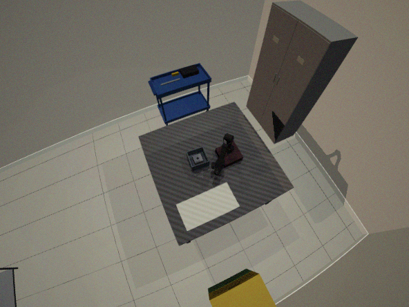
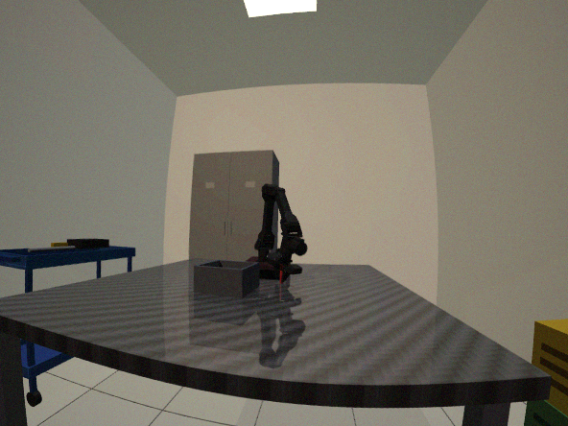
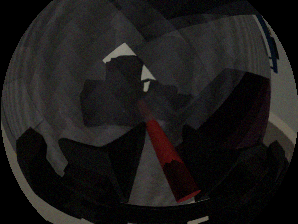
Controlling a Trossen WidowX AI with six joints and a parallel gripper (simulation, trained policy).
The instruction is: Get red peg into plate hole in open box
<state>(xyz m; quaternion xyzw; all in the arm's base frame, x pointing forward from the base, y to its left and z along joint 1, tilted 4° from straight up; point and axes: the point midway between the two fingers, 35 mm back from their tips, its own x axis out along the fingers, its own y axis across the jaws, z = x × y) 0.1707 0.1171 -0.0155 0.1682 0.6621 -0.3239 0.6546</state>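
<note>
The red peg lies 3 cm above my gripper tip, 1 cm to the left of it and 1 cm ahead of it. Also, from my gripper tip: grey plate: 18 cm ahead, 17 cm to the right, 4 cm above; then grey box: 18 cm ahead, 17 cm to the right, 2 cm above.
</note>
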